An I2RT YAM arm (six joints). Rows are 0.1 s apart.
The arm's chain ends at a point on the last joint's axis. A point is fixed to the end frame.
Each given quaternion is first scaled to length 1.
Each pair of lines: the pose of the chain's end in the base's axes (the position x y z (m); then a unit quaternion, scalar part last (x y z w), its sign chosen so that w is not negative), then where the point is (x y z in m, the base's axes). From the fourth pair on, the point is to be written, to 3 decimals.
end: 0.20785, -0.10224, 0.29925, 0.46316, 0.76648, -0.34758, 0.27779
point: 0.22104 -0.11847 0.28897
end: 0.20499, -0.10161, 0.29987, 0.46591, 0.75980, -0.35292, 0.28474
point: 0.21816 -0.11813 0.29003
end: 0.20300, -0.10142, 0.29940, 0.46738, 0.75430, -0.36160, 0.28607
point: 0.21596 -0.11826 0.28983
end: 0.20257, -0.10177, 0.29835, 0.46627, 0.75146, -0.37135, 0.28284
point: 0.215 -0.119 0.289
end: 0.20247, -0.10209, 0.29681, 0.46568, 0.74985, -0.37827, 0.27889
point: 0.215 -0.119 0.287
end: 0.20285, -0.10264, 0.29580, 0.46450, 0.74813, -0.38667, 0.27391
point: 0.215 -0.120 0.286
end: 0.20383, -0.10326, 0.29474, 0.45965, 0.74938, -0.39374, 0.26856
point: 0.216 -0.121 0.285
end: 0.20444, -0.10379, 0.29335, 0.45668, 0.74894, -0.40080, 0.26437
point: 0.216 -0.121 0.284
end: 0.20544, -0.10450, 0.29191, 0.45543, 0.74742, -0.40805, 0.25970
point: 0.217 -0.122 0.282
